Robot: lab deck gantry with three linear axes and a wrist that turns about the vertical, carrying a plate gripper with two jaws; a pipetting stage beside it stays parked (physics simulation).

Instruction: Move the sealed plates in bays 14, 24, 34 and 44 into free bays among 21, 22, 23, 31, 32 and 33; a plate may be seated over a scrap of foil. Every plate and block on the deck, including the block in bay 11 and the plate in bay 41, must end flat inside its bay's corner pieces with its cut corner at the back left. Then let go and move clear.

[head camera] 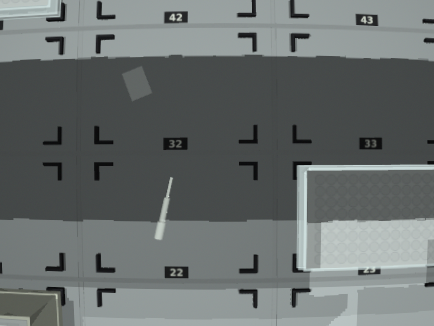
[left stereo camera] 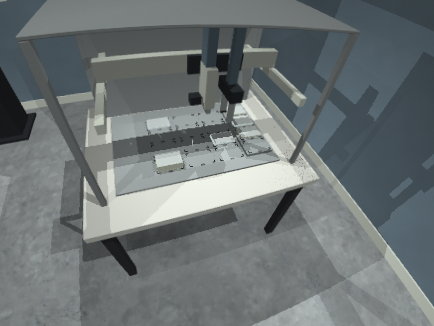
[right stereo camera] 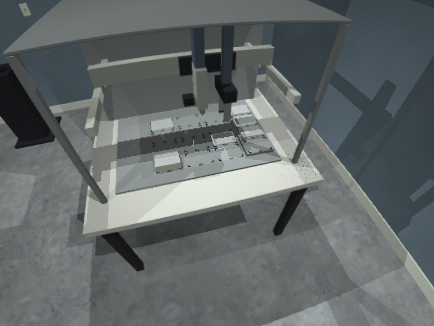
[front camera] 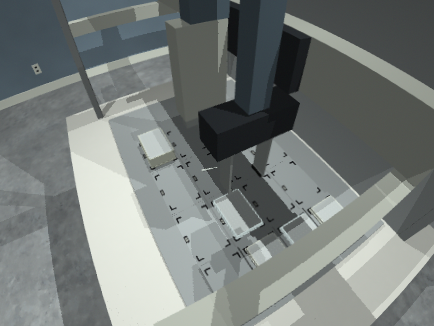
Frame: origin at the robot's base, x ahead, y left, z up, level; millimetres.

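Seen in the pictures: gripper, fingertip midpoint: [left stereo camera: 225, 116] [right stereo camera: 224, 116] [front camera: 242, 179]; robot's base at its link origin: [left stereo camera: 157, 173] [right stereo camera: 156, 172] [front camera: 140, 144].
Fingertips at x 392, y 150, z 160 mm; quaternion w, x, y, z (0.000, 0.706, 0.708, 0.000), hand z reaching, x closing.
Observation:
Pixels of each thing's top centre, then the offset from my fingertips to it. "spot": a spot on its surface instead.
- sealed plate at its top centre: [head camera: 379, 218] [front camera: 237, 211] [right stereo camera: 223, 137] [left stereo camera: 222, 137] dx +0, dy +0, dz -146 mm
- bay 24 at a spot on its surface: [front camera: 259, 252] spot: dx +129, dy -20, dz -131 mm
- bay 34 at a spot on its surface: [front camera: 298, 229] spot: dx +132, dy +101, dz -131 mm
- bay 44 at a spot on its surface: [front camera: 327, 209] spot: dx +132, dy +211, dz -131 mm
- block at its top centre: [front camera: 155, 142] [left stereo camera: 168, 158] [right stereo camera: 166, 158] dx -328, dy -107, dz -118 mm
- bay 41 at a spot on its surface: [head camera: 27, 5] spot: dx -286, dy +175, dz -146 mm
- foil at its top centre: [head camera: 136, 83] dx -196, dy +111, dz -159 mm
- thin white tip-like stick at its top centre: [head camera: 163, 208] [front camera: 209, 167] dx -172, dy +8, dz -152 mm
A sealed plate [front camera: 237, 212] [head camera: 370, 217] [left stereo camera: 222, 139] [right stereo camera: 223, 138] lies in bay 23 and looks flat; its cut corner cannot be made out. My gripper [front camera: 243, 181] [left stereo camera: 226, 115] is open and empty above it, jaws apart. The plate in bay 24 [front camera: 259, 252] [left stereo camera: 251, 134], the one in bay 34 [front camera: 298, 229] [left stereo camera: 243, 121] and the one in bay 44 [front camera: 327, 209] [left stereo camera: 239, 111] stand in their bays. The block [front camera: 156, 145] [head camera: 30, 309] [left stereo camera: 168, 161] is in bay 11. The plate in bay 41 [head camera: 27, 5] [left stereo camera: 158, 124] shows partly in the head view.
A scrap of foil [head camera: 137, 83] lies in bay 32. A thin white tip-like stick [front camera: 209, 169] [head camera: 163, 212] lies in bay 22. The parked pipetting stage [front camera: 198, 72] [left stereo camera: 208, 87] hangs beside my gripper. A beam crosses the near side in the front view and partly hides the plate in bay 24.

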